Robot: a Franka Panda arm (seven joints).
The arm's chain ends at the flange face. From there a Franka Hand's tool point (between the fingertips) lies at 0.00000 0.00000 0.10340 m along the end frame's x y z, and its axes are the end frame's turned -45 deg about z.
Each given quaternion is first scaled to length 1.
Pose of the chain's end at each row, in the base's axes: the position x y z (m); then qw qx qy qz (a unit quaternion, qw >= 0):
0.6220 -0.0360 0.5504 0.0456 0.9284 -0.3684 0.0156
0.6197 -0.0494 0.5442 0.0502 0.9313 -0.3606 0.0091
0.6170 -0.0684 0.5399 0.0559 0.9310 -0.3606 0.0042
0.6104 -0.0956 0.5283 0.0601 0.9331 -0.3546 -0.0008
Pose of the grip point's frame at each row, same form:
0.6215 -0.0459 0.4475 0.0481 0.9987 0.0149 -0.0030
0.6177 -0.0597 0.4413 0.0499 0.9984 0.0232 -0.0108
0.6136 -0.0795 0.4371 0.0533 0.9982 0.0231 -0.0175
0.6058 -0.1071 0.4256 0.0552 0.9978 0.0295 -0.0237

